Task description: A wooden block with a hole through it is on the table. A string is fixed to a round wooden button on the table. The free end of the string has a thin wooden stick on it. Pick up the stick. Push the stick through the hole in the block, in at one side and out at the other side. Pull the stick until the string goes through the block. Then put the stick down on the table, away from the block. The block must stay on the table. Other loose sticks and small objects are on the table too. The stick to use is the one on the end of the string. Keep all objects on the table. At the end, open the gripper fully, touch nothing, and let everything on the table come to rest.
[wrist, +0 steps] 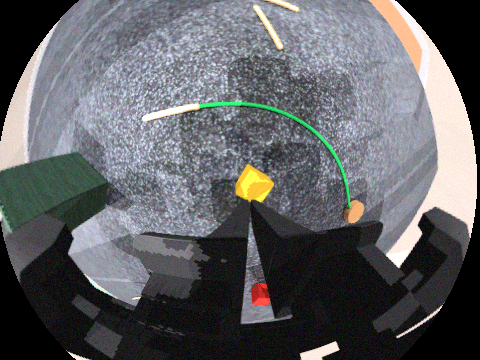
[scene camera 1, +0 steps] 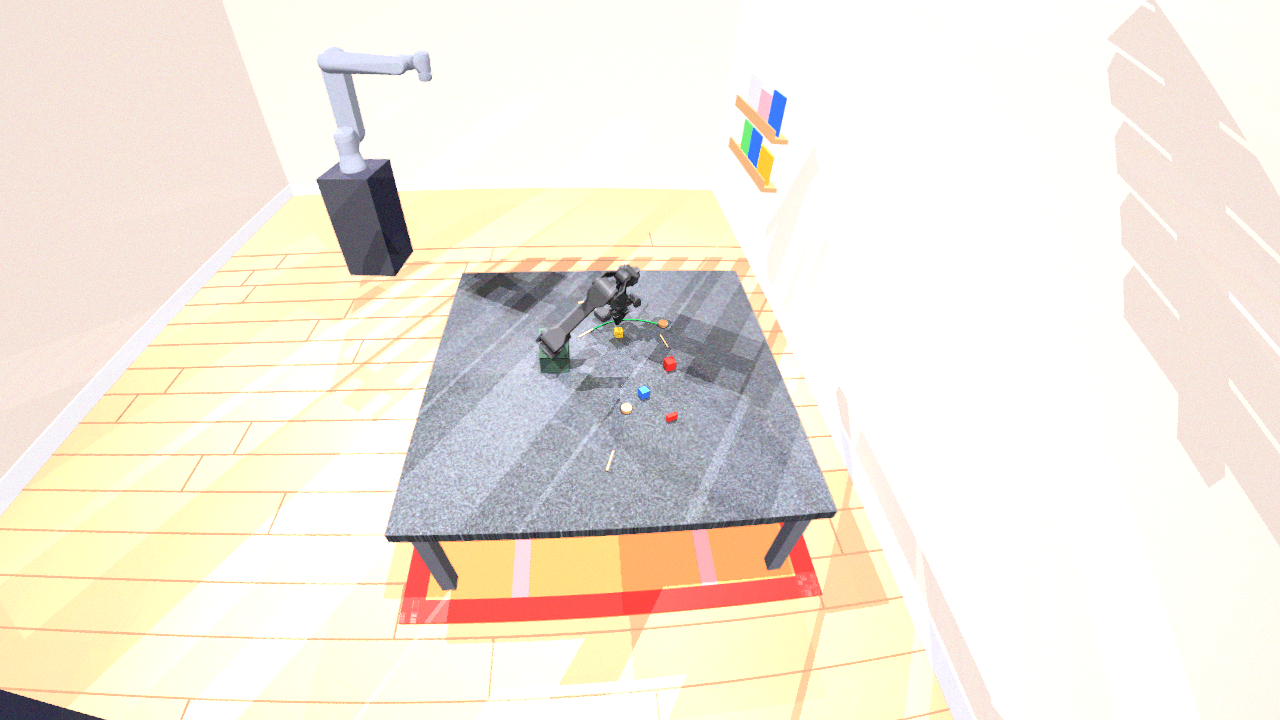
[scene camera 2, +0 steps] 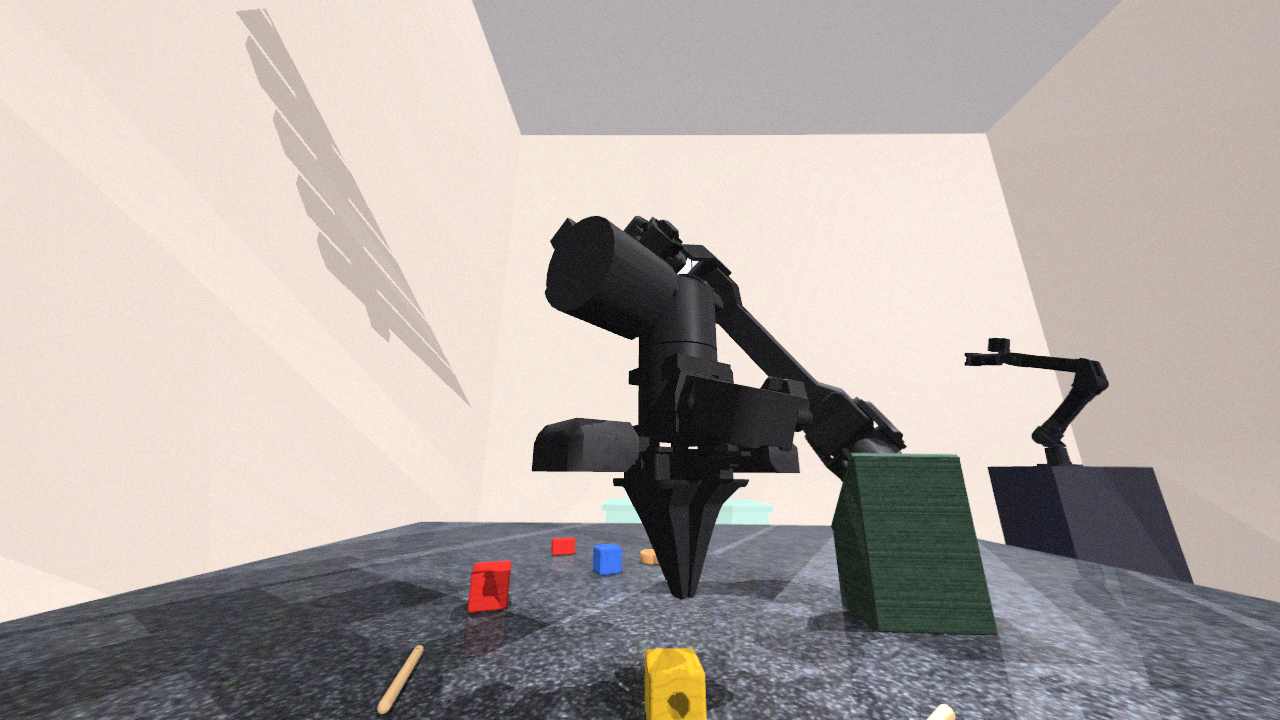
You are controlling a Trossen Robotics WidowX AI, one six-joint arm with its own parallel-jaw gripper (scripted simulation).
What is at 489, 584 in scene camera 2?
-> A red cube.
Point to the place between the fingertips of the gripper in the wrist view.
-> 248, 204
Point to a blue cube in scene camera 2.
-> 607, 559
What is the gripper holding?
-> Nothing.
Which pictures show the gripper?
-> The wrist view, scene camera 1 and scene camera 2: all of them.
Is the gripper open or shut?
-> Shut.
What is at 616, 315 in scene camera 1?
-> The gripper.
